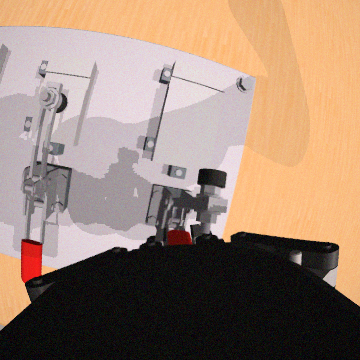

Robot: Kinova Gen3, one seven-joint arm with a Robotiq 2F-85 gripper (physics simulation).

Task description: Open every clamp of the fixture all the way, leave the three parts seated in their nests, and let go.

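Places are measured from the arm's base along level axes (x ahead, y left, z up), in centimetres.
Where they show: gripper, fingertip midpoint: (pixel 179 238).
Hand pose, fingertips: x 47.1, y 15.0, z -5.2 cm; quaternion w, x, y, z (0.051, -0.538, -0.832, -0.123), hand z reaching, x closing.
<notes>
After its pixels a point has its place.
The right clamp (pixel 205 202) {x 43.3, y 14.1, z -0.7 cm} has its arm swung back off its part, with a black-capped spindle at its end. Its red handle (pixel 179 237) {x 46.8, y 14.8, z -4.6 cm} shows at the edge of the black gripper body. My gripper (pixel 179 238) {x 47.1, y 15.0, z -5.2 cm} is shut on this handle; the fingertips are mostly hidden. The right part (pixel 195 107) {x 36.9, y 14.2, z -8.9 cm}, a pale plate, lies in its nest beside small stop blocks. The left clamp (pixel 42 135) has its arm stretched over the left part (pixel 77 100) {x 39.5, y 4.8, z -7.9 cm}, its spindle above that part, and its red handle (pixel 31 261) {x 51.9, y 4.6, z -5.1 cm} pointing towards the lower edge. The third part cannot be made out.
The pale fixture plate (pixel 112 42) {x 32.9, y 5.2, z -10.5 cm} lies on a wooden table (pixel 310 200) {x 41.2, y 34.4, z -12.0 cm}, with a bolt (pixel 242 84) {x 32.5, y 18.3, z -9.8 cm} near its upper right corner. Stop blocks (pixel 166 74) {x 34.9, y 11.0, z -9.2 cm} (pixel 177 172) {x 42.7, y 14.5, z -9.1 cm} stand by the nests. The left handle is close to the gripper's left linkage. A grey wall shows at the left edge.
</notes>
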